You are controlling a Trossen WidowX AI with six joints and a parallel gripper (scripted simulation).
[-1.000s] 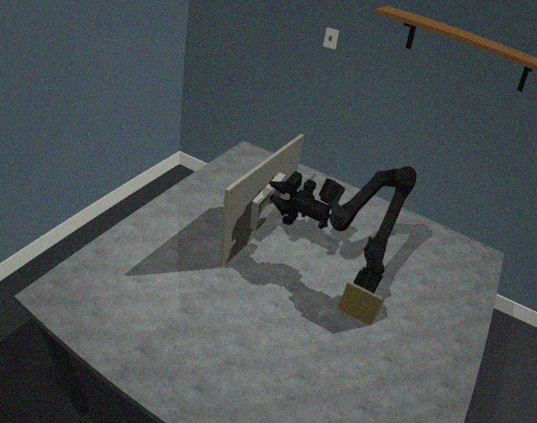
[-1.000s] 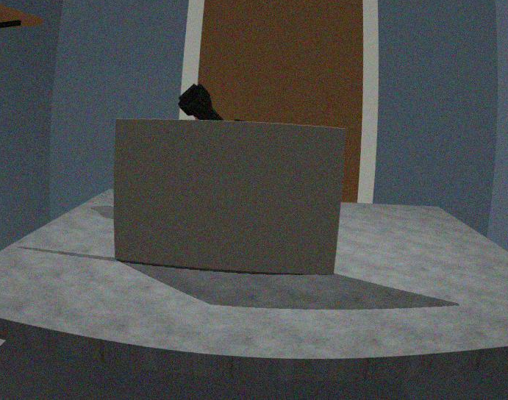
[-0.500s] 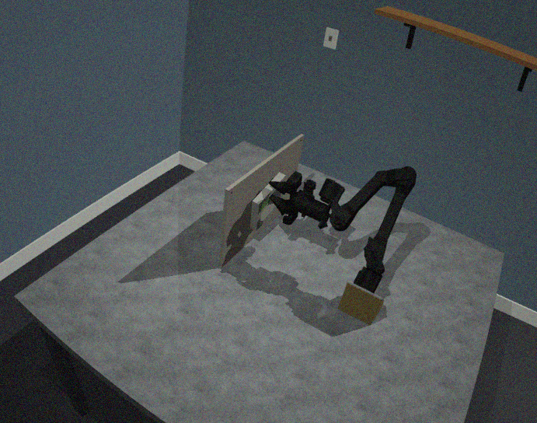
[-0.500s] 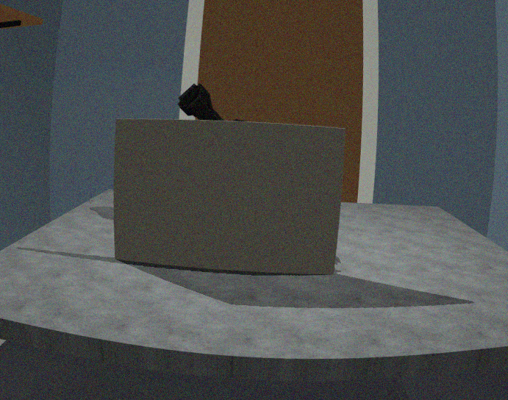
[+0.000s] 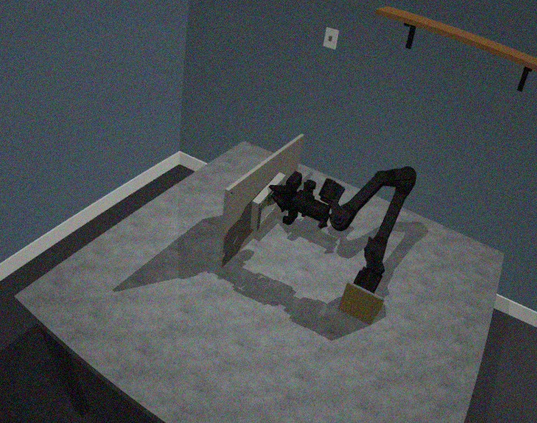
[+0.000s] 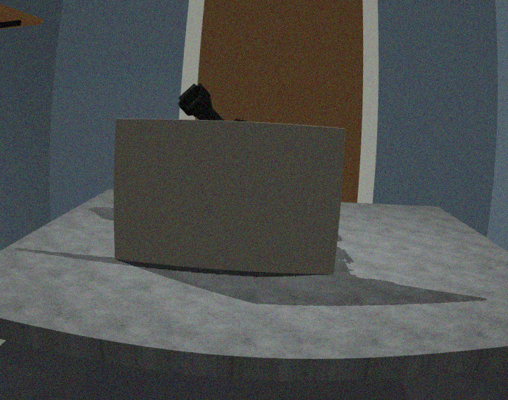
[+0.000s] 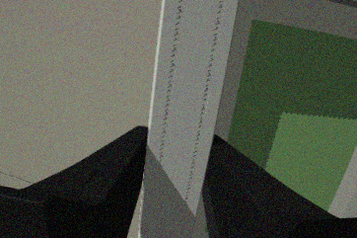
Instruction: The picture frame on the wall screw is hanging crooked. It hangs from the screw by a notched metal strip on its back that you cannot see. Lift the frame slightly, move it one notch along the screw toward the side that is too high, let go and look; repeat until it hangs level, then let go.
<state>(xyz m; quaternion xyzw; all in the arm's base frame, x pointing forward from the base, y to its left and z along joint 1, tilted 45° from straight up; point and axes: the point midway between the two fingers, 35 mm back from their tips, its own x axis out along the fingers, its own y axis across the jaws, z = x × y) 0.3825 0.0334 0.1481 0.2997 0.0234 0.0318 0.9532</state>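
Right now the picture frame is 5 cm below my gripper tip and 1 cm ahead of it. Round my gripper tip: wall panel (6 cm below, 2 cm to the right, 2 cm ahead).
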